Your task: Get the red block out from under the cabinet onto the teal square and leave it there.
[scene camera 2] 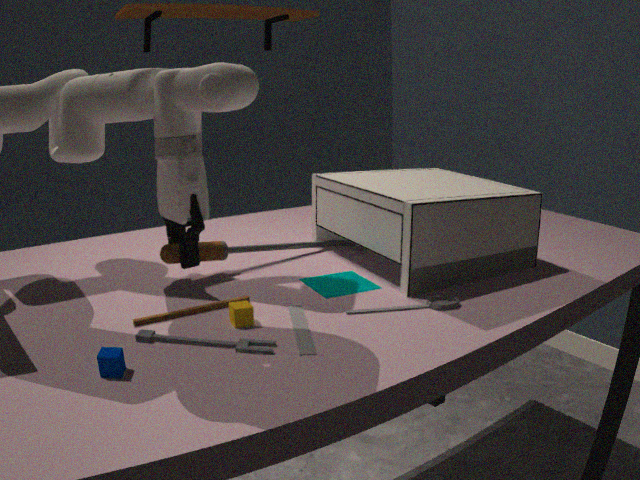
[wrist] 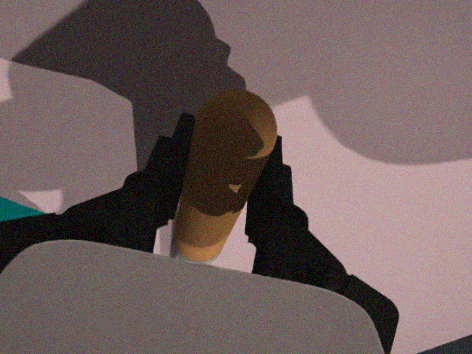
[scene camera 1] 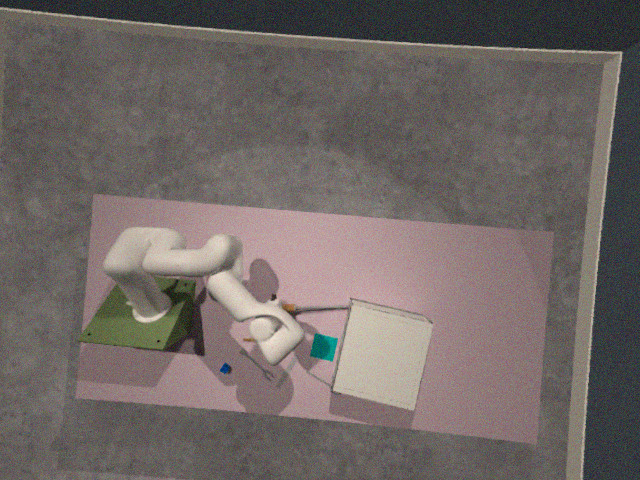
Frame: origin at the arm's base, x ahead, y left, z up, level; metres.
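Where they show: gripper, fingertip midpoint: [scene camera 2: 184, 263] [wrist: 225, 147]; arm's base, origin of the base link: [scene camera 1: 152, 307].
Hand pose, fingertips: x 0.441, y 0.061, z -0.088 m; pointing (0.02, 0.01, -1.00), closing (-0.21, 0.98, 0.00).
Note:
Each offset is from my fingertips to the top centre of the thing. "spot": to the spot under its first point.
My gripper [scene camera 2: 187, 255] [wrist: 225, 147] is shut on the orange-brown handle @[0.023 m ahead, 0.004 m left, 0.037 m up] [scene camera 1: 289, 307] [scene camera 2: 212, 250] [wrist: 210, 227] of a long tool and holds it above the table. The tool's thin grey shaft @[spot: 0.176 m ahead, 0.030 m left, 0.003 m up] [scene camera 1: 323, 308] [scene camera 2: 273, 247] runs to the far front corner of the white cabinet @[0.410 m ahead, 0.077 m right, 0.110 m up] [scene camera 1: 383, 356] [scene camera 2: 361, 222]; its far end is hidden there. The teal square @[spot: 0.208 m ahead, 0.128 m right, 0.024 m down] [scene camera 1: 324, 347] [scene camera 2: 338, 284] [wrist: 15, 210] lies flat in front of the cabinet, partly in shadow, with no block on it. The red block does not show in any view; the space under the cabinet is dark.
A yellow block @[0.019 m ahead, 0.202 m right, 0.000 m up] [scene camera 2: 241, 314] stands by a brown stick @[0.030 m back, 0.144 m right, 0.018 m down] [scene camera 1: 249, 339] [scene camera 2: 188, 311]. A grey forked tool @[0.047 m back, 0.243 m right, 0.017 m down] [scene camera 1: 257, 364] [scene camera 2: 196, 342] and a blue block @[0.165 m back, 0.277 m right, 0.000 m up] [scene camera 1: 225, 368] [scene camera 2: 111, 362] are nearer the table edge. A pale strip @[0.078 m ahead, 0.249 m right, 0.024 m down] [scene camera 2: 302, 330] and a thin grey tool @[0.227 m ahead, 0.261 m right, 0.017 m down] [scene camera 1: 319, 378] [scene camera 2: 392, 309] lie near the square.

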